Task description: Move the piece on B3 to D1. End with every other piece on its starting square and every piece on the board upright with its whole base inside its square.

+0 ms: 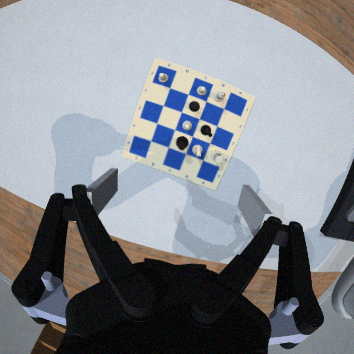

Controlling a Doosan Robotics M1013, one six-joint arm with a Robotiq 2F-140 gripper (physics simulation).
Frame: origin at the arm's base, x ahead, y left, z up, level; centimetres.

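Seen in the pictures: gripper, fingertip midpoint: [178, 187].
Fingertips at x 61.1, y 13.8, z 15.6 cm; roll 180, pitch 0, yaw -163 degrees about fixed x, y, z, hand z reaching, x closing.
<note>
Pixels of each thing's top centre, then the offset from my fingertips to it. "spot": a spot on its surface instead. Level surfaces: height alone.
- cream board at a spot on its surface: [127, 152] spot: dz -18.6, dx +10.5, dy +4.5 cm
- wider black piece at its top centre: [181, 146] dz -13.3, dx +0.8, dy -2.1 cm
- pale round-edged table at its surface level: dz -19.2 cm
The blue and cream board [127, 152] lies turned on the table, beyond the fingers. Its edge labels are too small to read, so I cannot tell surely which squares are B3 and D1. A black piece [206, 130] stands in the middle row, second square from the right. Another black piece [194, 106] stands up and left of it, and a wider black piece [182, 143] down and left. My gripper [178, 187] is open and empty, high above the table, its fingers on the near side of the board.
White pieces [163, 77] [201, 90] [220, 95] stand along the far row. Others [187, 125] [198, 150] [218, 157] stand at the centre and nearer right. The pale round-edged table [90, 65] surrounds the board; arm shadows cross it. A black and grey object [342, 215] shows at the right edge.
</note>
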